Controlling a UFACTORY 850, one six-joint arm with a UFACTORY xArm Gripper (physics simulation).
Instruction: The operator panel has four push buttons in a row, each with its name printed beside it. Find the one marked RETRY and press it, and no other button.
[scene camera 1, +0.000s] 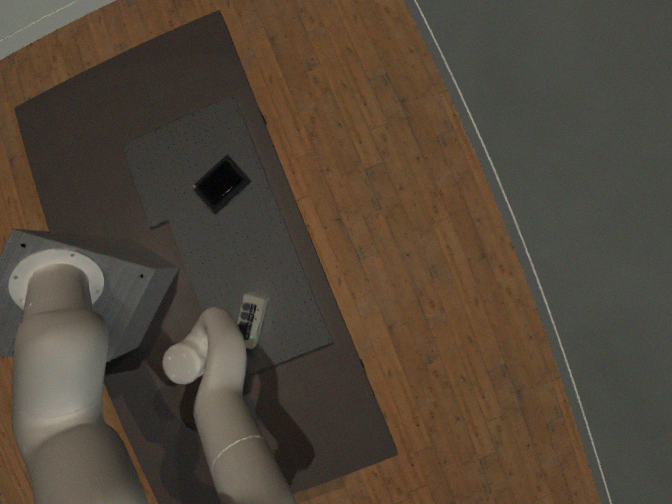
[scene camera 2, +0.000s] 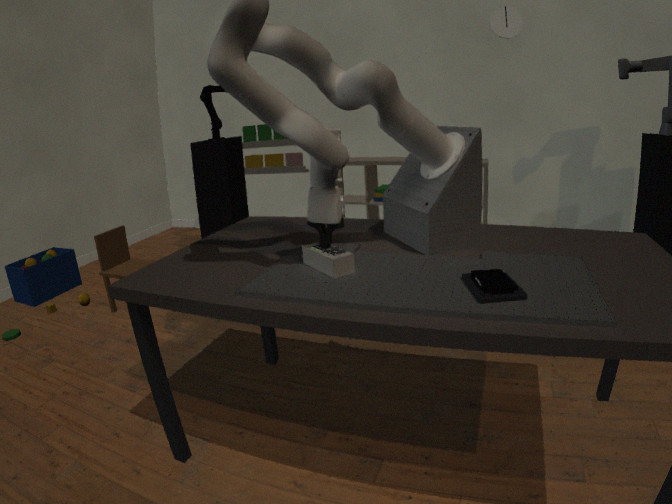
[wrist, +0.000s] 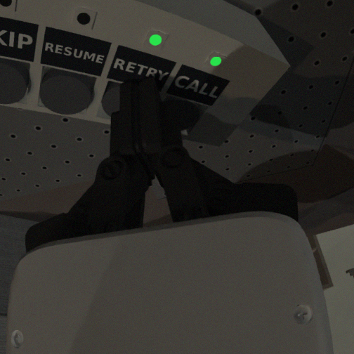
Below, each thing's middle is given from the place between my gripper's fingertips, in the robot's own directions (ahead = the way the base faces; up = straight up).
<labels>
I see the operator panel (scene camera 2: 331, 263) 3 cm ahead of my hand, 1 cm to the left of it and 2 cm below it. The rest, counted from my hand: black tray-like device (scene camera 1: 222, 180) 16 cm ahead, 46 cm to the left, 3 cm below.
</labels>
